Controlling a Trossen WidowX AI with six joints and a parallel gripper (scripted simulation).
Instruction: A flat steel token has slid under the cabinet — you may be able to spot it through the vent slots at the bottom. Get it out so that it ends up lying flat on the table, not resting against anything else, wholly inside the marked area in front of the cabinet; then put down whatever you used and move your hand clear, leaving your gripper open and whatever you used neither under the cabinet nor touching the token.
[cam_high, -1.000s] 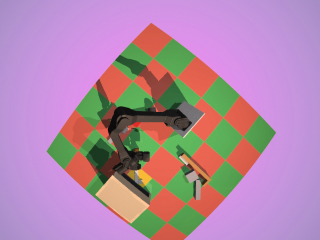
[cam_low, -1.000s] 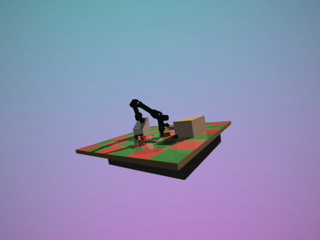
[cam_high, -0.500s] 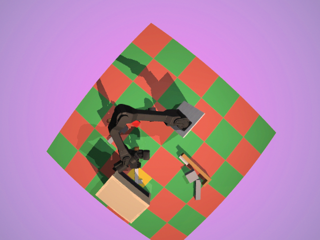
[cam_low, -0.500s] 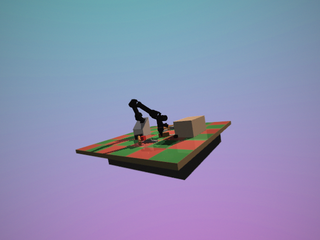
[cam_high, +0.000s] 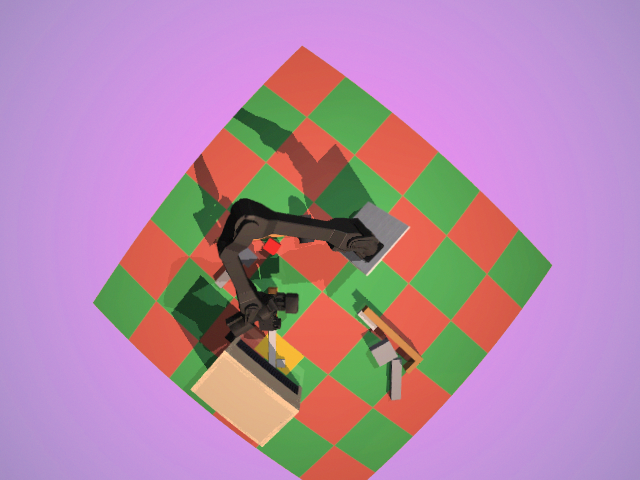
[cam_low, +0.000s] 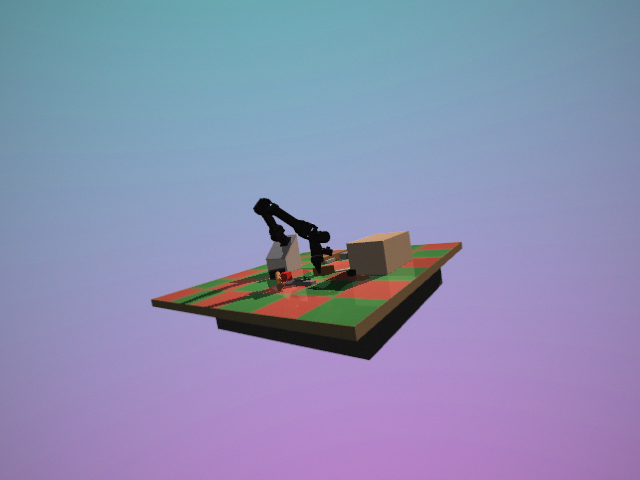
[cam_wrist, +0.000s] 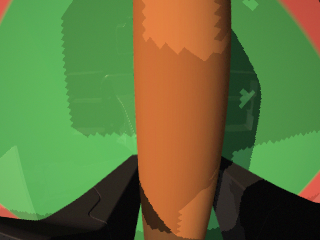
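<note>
The grey t-shaped tool lies 17 cm to the right of my gripper tip and 1 cm ahead of it. The rest, counted from my gripper tip: grey token (18 cm to the left, 16 cm ahead); red cube (13 cm behind, 12 cm to the right, 1 cm above); pale bar (29 cm to the left, 17 cm behind).
</note>
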